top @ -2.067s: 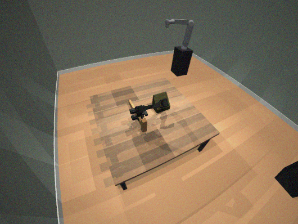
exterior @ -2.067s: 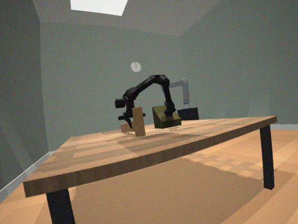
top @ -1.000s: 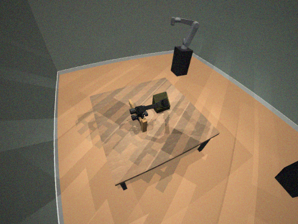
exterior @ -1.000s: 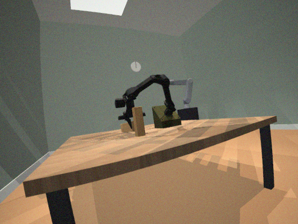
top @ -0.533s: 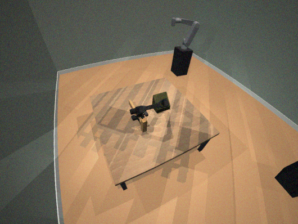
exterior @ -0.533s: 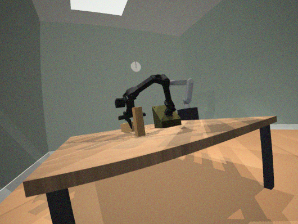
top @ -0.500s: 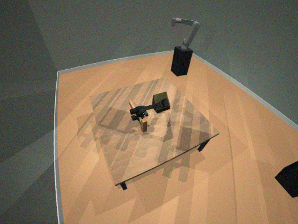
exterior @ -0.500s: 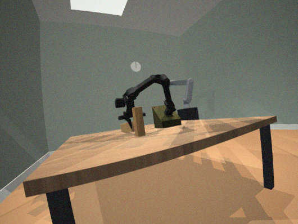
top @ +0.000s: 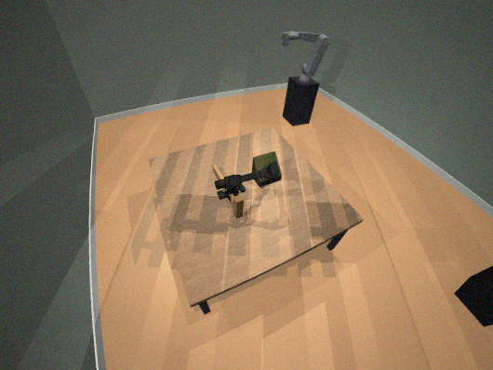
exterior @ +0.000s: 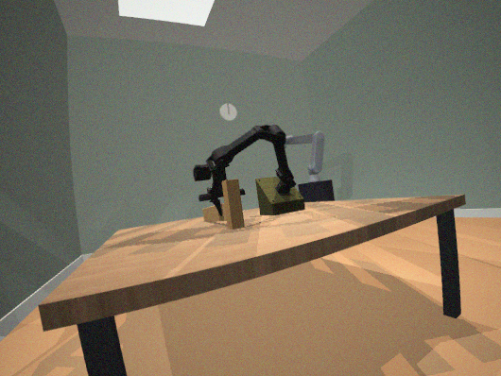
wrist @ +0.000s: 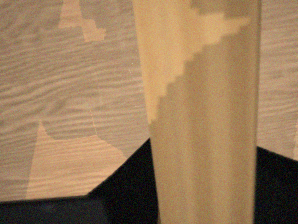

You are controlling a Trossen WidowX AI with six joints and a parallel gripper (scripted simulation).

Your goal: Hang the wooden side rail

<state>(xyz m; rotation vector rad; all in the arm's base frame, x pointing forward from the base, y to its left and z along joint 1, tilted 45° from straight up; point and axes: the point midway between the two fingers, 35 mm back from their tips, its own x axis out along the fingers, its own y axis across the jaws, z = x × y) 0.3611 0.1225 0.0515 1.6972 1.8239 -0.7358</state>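
The headboard post is 110 mm to the left of my gripper tip and 40 mm above it.
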